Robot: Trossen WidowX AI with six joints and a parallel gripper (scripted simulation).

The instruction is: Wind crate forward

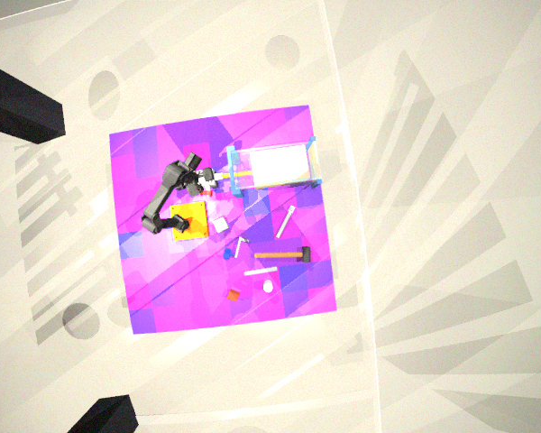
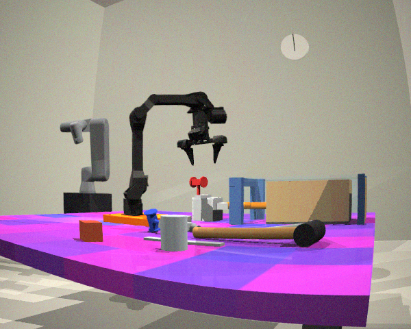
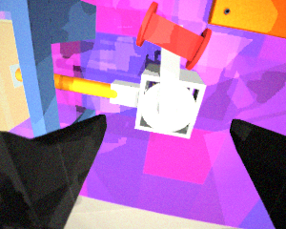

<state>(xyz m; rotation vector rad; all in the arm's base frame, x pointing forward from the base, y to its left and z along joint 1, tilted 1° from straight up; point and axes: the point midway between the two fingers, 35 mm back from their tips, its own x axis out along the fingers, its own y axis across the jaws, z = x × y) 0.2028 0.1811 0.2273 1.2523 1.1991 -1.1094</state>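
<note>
The red knob is 5 cm to the right of my gripper tip and 8 cm below it. Also, from my gripper tip: hand winch: 2 cm behind, 4 cm to the left, 18 cm below; red-knobbed winch handle: 1 cm to the right, 11 cm below; blue frame: 16 cm ahead, 3 cm to the left, 11 cm below.
</note>
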